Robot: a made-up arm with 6 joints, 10 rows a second.
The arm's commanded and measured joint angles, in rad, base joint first. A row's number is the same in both.
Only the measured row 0 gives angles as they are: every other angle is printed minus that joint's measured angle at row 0.
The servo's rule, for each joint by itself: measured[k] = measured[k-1] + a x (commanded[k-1-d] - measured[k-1]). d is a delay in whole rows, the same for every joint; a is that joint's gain. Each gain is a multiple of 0.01, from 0.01 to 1. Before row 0 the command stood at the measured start. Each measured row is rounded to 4 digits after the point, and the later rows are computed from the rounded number. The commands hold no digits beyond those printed.
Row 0, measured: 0.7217 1.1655 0.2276 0.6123 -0.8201 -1.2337
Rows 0 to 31, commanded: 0.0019 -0.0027 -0.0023 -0.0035 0.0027 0.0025; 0.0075 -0.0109 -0.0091 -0.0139 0.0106 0.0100; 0.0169 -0.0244 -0.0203 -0.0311 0.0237 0.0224; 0.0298 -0.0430 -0.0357 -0.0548 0.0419 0.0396; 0.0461 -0.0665 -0.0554 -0.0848 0.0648 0.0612; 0.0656 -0.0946 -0.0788 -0.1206 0.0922 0.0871; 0.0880 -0.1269 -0.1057 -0.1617 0.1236 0.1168; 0.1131 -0.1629 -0.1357 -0.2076 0.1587 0.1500; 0.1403 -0.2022 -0.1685 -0.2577 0.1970 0.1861; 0.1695 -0.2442 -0.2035 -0.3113 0.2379 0.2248; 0.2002 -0.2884 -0.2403 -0.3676 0.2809 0.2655; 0.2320 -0.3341 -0.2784 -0.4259 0.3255 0.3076; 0.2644 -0.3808 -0.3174 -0.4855 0.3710 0.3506; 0.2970 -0.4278 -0.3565 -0.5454 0.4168 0.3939; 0.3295 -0.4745 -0.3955 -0.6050 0.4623 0.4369; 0.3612 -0.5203 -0.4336 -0.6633 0.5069 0.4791; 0.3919 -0.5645 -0.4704 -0.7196 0.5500 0.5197; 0.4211 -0.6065 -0.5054 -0.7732 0.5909 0.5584; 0.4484 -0.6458 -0.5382 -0.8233 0.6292 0.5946; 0.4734 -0.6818 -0.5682 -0.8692 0.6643 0.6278; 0.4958 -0.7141 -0.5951 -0.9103 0.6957 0.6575; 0.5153 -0.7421 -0.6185 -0.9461 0.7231 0.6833; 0.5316 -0.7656 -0.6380 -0.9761 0.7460 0.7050; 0.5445 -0.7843 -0.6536 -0.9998 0.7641 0.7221; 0.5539 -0.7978 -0.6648 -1.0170 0.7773 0.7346; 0.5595 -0.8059 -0.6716 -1.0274 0.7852 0.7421; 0.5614 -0.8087 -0.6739 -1.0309 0.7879 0.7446; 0.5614 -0.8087 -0.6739 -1.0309 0.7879 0.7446; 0.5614 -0.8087 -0.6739 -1.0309 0.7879 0.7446; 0.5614 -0.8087 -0.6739 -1.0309 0.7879 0.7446; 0.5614 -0.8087 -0.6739 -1.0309 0.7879 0.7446; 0.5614 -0.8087 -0.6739 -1.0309 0.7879 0.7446
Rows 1 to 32, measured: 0.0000 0.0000 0.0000 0.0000 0.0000 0.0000; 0.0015 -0.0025 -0.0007 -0.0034 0.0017 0.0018; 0.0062 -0.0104 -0.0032 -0.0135 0.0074 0.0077; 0.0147 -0.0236 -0.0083 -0.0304 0.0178 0.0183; 0.0266 -0.0418 -0.0165 -0.0538 0.0332 0.0336; 0.0420 -0.0650 -0.0282 -0.0836 0.0534 0.0535; 0.0606 -0.0928 -0.0434 -0.1191 0.0782 0.0777; 0.0822 -0.1249 -0.0621 -0.1600 0.1073 0.1059; 0.1066 -0.1606 -0.0842 -0.2057 0.1402 0.1377; 0.1332 -0.1997 -0.1095 -0.2556 0.1766 0.1725; 0.1619 -0.2415 -0.1377 -0.3091 0.2158 0.2102; 0.1922 -0.2856 -0.1685 -0.3653 0.2575 0.2500; 0.2236 -0.3312 -0.2015 -0.4235 0.3010 0.2915; 0.2558 -0.3778 -0.2363 -0.4830 0.3458 0.3341; 0.2883 -0.4248 -0.2724 -0.5429 0.3912 0.3772; 0.3208 -0.4715 -0.3093 -0.6025 0.4367 0.4202; 0.3527 -0.5174 -0.3466 -0.6609 0.4816 0.4626; 0.3837 -0.5617 -0.3837 -0.7173 0.5254 0.5037; 0.4132 -0.6038 -0.4202 -0.7710 0.5673 0.5431; 0.4410 -0.6433 -0.4556 -0.8212 0.6069 0.5802; 0.4666 -0.6795 -0.4894 -0.8673 0.6436 0.6145; 0.4897 -0.7120 -0.5211 -0.9086 0.6769 0.6455; 0.5099 -0.7403 -0.5503 -0.9446 0.7065 0.6727; 0.5270 -0.7641 -0.5766 -0.9748 0.7318 0.6960; 0.5408 -0.7831 -0.5997 -0.9988 0.7525 0.7148; 0.5511 -0.7969 -0.6192 -1.0163 0.7684 0.7291; 0.5577 -0.8054 -0.6349 -1.0270 0.7792 0.7385; 0.5606 -0.8085 -0.6466 -1.0307 0.7848 0.7429; 0.5612 -0.8087 -0.6548 -1.0309 0.7868 0.7441; 0.5614 -0.8087 -0.6605 -1.0309 0.7875 0.7445; 0.5614 -0.8087 -0.6645 -1.0309 0.7878 0.7446; 0.5614 -0.8087 -0.6673 -1.0309 0.7879 0.7446
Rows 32 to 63, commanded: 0.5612 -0.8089 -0.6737 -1.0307 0.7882 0.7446; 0.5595 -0.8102 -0.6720 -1.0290 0.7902 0.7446; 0.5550 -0.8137 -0.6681 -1.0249 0.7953 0.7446; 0.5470 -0.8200 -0.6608 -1.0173 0.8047 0.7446; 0.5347 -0.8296 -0.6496 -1.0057 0.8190 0.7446; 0.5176 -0.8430 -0.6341 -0.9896 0.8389 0.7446; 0.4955 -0.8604 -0.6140 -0.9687 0.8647 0.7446; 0.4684 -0.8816 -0.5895 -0.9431 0.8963 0.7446; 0.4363 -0.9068 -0.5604 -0.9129 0.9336 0.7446; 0.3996 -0.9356 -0.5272 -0.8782 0.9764 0.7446; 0.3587 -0.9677 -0.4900 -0.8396 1.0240 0.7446; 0.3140 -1.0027 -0.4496 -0.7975 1.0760 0.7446; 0.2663 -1.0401 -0.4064 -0.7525 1.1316 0.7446; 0.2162 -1.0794 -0.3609 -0.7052 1.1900 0.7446; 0.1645 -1.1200 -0.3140 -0.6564 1.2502 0.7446; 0.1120 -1.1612 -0.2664 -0.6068 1.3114 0.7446; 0.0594 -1.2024 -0.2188 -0.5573 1.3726 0.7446; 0.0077 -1.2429 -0.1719 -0.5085 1.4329 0.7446; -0.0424 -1.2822 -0.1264 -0.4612 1.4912 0.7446; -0.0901 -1.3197 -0.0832 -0.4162 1.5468 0.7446; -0.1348 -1.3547 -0.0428 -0.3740 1.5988 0.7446; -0.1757 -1.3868 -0.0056 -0.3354 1.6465 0.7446; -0.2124 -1.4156 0.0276 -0.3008 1.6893 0.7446; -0.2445 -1.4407 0.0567 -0.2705 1.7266 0.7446; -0.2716 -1.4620 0.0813 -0.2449 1.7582 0.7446; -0.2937 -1.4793 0.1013 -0.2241 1.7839 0.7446; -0.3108 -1.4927 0.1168 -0.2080 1.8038 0.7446; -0.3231 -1.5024 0.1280 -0.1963 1.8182 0.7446; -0.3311 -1.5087 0.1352 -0.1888 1.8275 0.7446; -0.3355 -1.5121 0.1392 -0.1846 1.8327 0.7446; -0.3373 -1.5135 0.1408 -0.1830 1.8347 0.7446; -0.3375 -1.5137 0.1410 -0.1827 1.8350 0.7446
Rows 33 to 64, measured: 0.5614 -0.8087 -0.6693 -1.0309 0.7879 0.7446; 0.5612 -0.8089 -0.6706 -1.0307 0.7881 0.7446; 0.5599 -0.8101 -0.6710 -1.0291 0.7894 0.7446; 0.5560 -0.8135 -0.6701 -1.0251 0.7932 0.7446; 0.5489 -0.8196 -0.6673 -1.0176 0.8006 0.7446; 0.5377 -0.8290 -0.6620 -1.0062 0.8124 0.7446; 0.5218 -0.8422 -0.6536 -0.9903 0.8294 0.7446; 0.5010 -0.8593 -0.6417 -0.9696 0.8520 0.7446; 0.4752 -0.8803 -0.6260 -0.9442 0.8804 0.7446; 0.4445 -0.9052 -0.6063 -0.9142 0.9144 0.7446; 0.4090 -0.9338 -0.5826 -0.8796 0.9541 0.7446; 0.3693 -0.9657 -0.5548 -0.8412 0.9988 0.7446; 0.3256 -1.0005 -0.5232 -0.7992 1.0482 0.7446; 0.2788 -1.0377 -0.4882 -0.7544 1.1016 0.7446; 0.2293 -1.0769 -0.4500 -0.7072 1.1582 0.7446; 0.1781 -1.1174 -0.4092 -0.6584 1.2171 0.7446; 0.1259 -1.1586 -0.3664 -0.6089 1.2775 0.7446; 0.0734 -1.1998 -0.3221 -0.5594 1.3384 0.7446; 0.0215 -1.2403 -0.2770 -0.5105 1.3989 0.7446; -0.0290 -1.2797 -0.2318 -0.4632 1.4580 0.7446; -0.0773 -1.3173 -0.1872 -0.4181 1.5148 0.7446; -0.1227 -1.3525 -0.1439 -0.3758 1.5686 0.7446; -0.1646 -1.3847 -0.1024 -0.3370 1.6185 0.7446; -0.2024 -1.4137 -0.0634 -0.3022 1.6638 0.7446; -0.2357 -1.4391 -0.0274 -0.2718 1.7040 0.7446; -0.2641 -1.4606 0.0052 -0.2460 1.7387 0.7446; -0.2875 -1.4782 0.0340 -0.2250 1.7676 0.7446; -0.3059 -1.4918 0.0588 -0.2087 1.7908 0.7446; -0.3195 -1.5018 0.0796 -0.1968 1.8083 0.7446; -0.3287 -1.5083 0.0963 -0.1891 1.8206 0.7446; -0.3341 -1.5119 0.1092 -0.1848 1.8283 0.7446; -0.3366 -1.5134 0.1187 -0.1831 1.8324 0.7446
